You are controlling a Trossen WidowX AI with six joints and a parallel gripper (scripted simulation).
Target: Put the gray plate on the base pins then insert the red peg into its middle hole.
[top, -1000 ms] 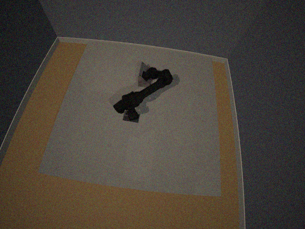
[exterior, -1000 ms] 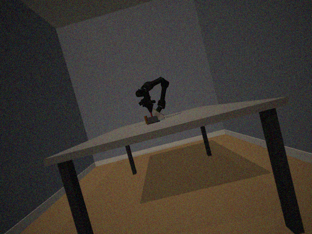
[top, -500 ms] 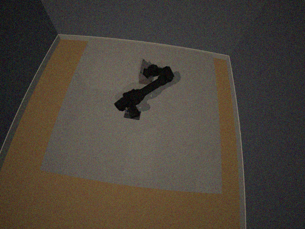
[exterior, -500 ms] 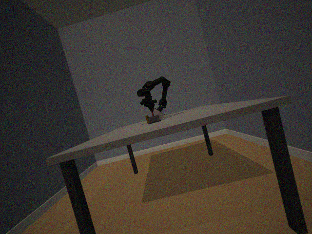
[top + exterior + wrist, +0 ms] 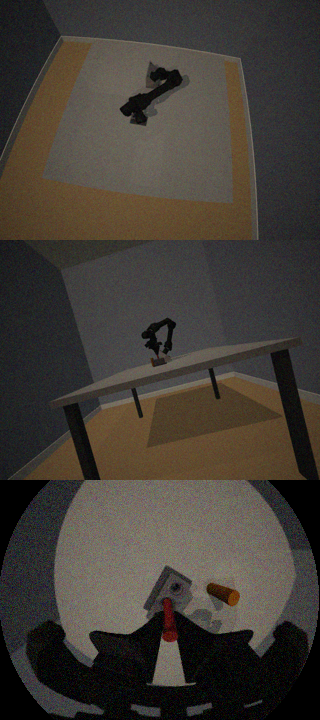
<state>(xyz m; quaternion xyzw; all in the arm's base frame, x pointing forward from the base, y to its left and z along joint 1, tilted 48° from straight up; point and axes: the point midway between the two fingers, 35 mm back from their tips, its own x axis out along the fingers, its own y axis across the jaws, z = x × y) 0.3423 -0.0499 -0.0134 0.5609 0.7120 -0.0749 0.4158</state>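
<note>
My gripper tip is now right at the red peg. Round my gripper tip: gray plate 5 cm below; then orange cylinder 9 cm behind, 7 cm to the right, 6 cm below; then dark base 9 cm below.
</note>
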